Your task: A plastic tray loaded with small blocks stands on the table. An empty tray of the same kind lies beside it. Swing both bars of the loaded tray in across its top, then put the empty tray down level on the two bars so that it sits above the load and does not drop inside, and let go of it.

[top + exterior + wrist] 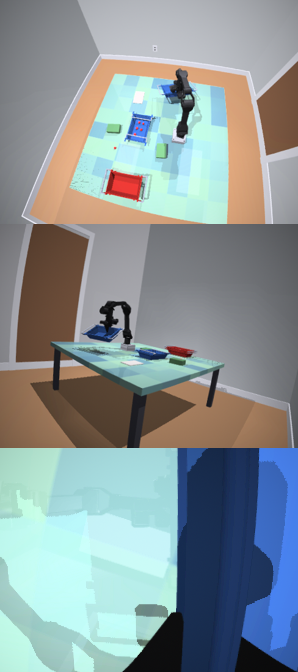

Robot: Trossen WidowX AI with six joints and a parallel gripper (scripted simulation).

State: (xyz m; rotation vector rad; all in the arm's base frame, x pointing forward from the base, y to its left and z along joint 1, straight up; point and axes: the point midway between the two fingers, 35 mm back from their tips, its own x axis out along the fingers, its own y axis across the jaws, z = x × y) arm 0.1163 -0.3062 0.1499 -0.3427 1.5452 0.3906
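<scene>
Right now the blue tray is 30 mm ahead of my gripper tip and 70 mm to the right of it. Round my gripper tip: small red block 390 mm ahead, 590 mm to the left, 170 mm below; white flat plate 390 mm ahead, 20 mm to the left, 180 mm below.
</scene>
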